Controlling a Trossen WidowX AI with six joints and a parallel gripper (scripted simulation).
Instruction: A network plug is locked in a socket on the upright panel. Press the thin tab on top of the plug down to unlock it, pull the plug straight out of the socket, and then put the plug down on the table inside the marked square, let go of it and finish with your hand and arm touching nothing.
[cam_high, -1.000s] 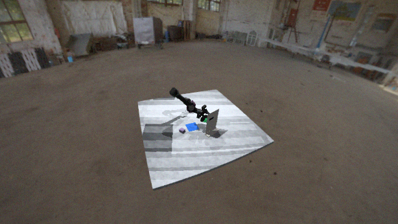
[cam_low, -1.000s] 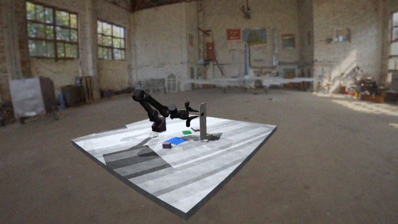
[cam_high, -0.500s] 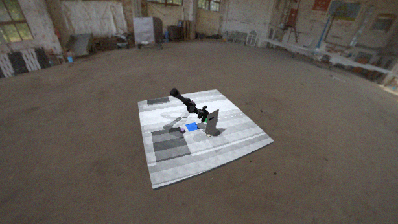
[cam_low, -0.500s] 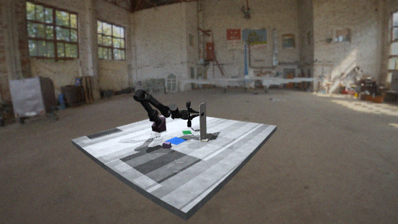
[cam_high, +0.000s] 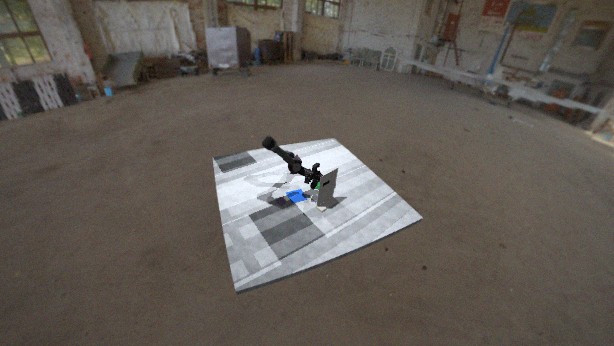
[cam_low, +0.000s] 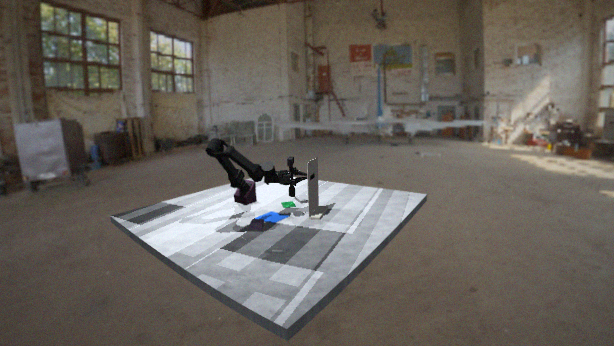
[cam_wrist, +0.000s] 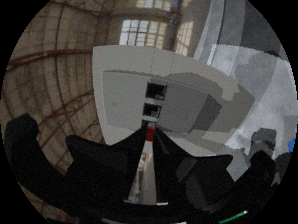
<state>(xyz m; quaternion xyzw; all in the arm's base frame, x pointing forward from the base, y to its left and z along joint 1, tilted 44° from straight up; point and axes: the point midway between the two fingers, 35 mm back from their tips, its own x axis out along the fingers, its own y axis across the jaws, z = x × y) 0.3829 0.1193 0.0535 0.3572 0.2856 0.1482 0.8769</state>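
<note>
Now: the blue flat patch 110 mm behind my gripper tip, 160 mm to the right of it and 180 mm below it. The rest, counted from my gripper tip: small green patch 180 mm behind, 30 mm to the left, 180 mm below; then small dark purple block 70 mm behind, 290 mm to the right, 170 mm below; then grey upright panel 30 mm ahead, 70 mm below.
</note>
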